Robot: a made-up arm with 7 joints.
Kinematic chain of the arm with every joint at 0, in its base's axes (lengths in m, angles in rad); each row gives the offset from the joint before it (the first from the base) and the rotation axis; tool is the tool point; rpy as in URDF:
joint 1: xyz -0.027 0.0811 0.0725 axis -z
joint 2: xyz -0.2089 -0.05 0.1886 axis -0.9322 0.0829 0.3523
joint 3: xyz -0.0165 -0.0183 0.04 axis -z
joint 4: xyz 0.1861 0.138 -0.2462 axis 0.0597 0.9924 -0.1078
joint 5: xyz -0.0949 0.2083 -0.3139 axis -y
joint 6: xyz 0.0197 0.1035 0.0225 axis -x
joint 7: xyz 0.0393 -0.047 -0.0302 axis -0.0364 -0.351 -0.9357
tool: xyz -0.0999 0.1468 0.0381 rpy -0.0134 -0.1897 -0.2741
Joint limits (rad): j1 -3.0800..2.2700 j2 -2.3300..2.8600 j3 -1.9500..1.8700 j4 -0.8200..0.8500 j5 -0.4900..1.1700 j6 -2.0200..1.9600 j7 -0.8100..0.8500
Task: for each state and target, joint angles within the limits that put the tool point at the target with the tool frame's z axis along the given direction. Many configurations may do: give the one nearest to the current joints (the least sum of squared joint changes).
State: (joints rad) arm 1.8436 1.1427 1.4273 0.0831 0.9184 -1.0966 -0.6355
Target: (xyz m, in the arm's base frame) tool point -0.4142 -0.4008 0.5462 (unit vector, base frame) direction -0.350 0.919 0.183
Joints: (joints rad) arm 1.3992 1.8404 1.8302 -0.6940 1.1481 -1.4753 -0.8100
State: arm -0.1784 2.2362 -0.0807 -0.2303 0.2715 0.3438 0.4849
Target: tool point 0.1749 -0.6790 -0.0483 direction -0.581 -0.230 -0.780
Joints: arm -0.4082 2.0026 0.0520 0.1618 -0.2678 0.9067 0.7570
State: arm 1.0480 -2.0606 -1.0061 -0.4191 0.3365 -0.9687 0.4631
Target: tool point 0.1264 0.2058 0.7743 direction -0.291 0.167 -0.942
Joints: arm 0.7899 -1.8239 -0.4581 -0.1395 0.0178 -1.4176 0.6211
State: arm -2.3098 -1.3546 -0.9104 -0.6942 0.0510 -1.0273 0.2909
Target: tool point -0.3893 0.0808 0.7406 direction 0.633 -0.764 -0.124
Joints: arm -2.3432 -1.6063 -0.1688 -0.6399 0.2697 -0.5261 0.7773
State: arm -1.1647 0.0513 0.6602 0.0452 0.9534 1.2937 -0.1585
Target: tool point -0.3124 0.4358 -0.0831 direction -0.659 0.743 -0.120
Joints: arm -1.1938 -0.3578 0.1764 -0.3202 0.9416 1.5838 0.8500
